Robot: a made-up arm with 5 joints.
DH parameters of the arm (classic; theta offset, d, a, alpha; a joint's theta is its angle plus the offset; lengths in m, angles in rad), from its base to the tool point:
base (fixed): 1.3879 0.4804 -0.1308 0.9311
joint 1: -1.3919 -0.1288 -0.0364 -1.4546
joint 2: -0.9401 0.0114 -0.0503 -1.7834
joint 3: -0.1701 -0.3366 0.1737 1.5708
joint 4: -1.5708 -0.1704 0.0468 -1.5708
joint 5: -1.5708 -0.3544 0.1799 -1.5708
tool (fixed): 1.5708 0.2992 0 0
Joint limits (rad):
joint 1: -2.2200..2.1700
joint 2: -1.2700..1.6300
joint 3: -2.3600..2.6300
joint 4: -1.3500..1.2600
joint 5: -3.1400..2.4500
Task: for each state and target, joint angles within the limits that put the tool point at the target. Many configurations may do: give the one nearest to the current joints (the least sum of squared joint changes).
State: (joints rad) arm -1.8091 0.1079 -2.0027 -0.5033 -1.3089
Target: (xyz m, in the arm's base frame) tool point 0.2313 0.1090 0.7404
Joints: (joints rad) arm -2.1343 0.5647 -2.3019 -0.0440 -0.7466
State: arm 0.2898 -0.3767 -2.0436 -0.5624 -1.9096
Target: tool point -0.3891 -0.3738 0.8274
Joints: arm 0.1732 -0.2384 -2.0216 0.2594 -1.0448
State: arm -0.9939 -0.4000 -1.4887 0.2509 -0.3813
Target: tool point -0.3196 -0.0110 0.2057
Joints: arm -1.2255 -1.0942 -0.8826 -0.6322 -1.1522
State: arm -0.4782 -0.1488 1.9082 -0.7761 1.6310
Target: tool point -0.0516 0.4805 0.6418
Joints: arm -0.4125 0.2277 2.3152 -0.7276 1.1732
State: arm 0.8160 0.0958 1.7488 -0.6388 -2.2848
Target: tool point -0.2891 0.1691 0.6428
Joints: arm 0.1991 0.1041 2.0680 0.2861 -2.6973
